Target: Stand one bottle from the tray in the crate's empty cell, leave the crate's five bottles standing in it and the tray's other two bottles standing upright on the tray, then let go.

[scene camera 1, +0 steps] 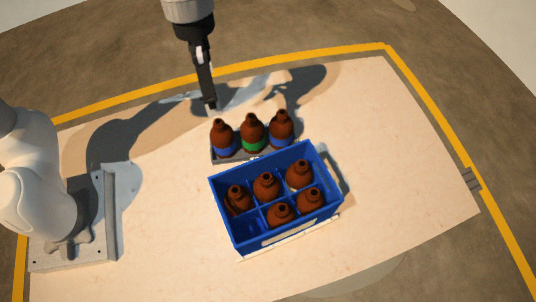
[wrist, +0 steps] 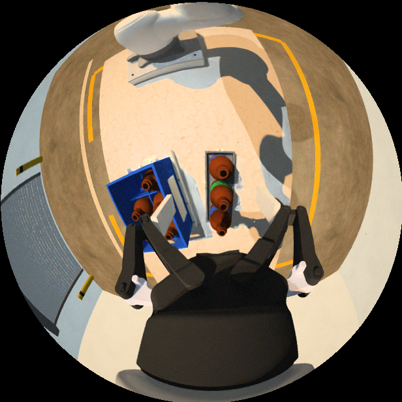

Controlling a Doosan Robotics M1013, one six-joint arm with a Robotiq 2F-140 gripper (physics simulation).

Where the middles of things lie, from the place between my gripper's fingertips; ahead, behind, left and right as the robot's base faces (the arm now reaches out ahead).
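I find the green-banded bottle (scene camera 1: 252, 130) 9 cm ahead of my hand, 1 cm to the left of it and 22 cm below it.
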